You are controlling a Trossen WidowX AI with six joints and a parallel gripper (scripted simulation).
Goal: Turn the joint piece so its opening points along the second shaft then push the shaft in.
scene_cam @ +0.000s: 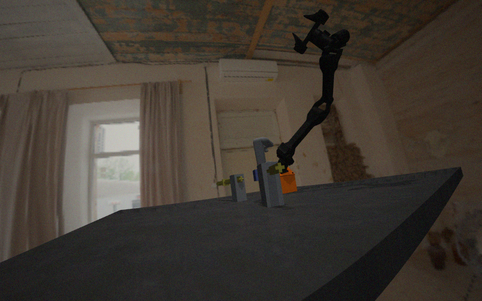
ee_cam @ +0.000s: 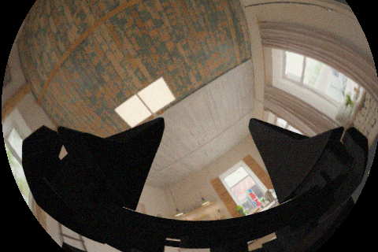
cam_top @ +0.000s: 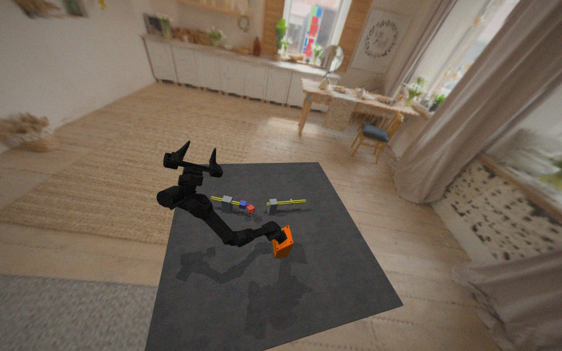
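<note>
My gripper tip is now 160 mm short of the red square joint piece, 240 mm to the left of it and 640 mm above it.
</note>
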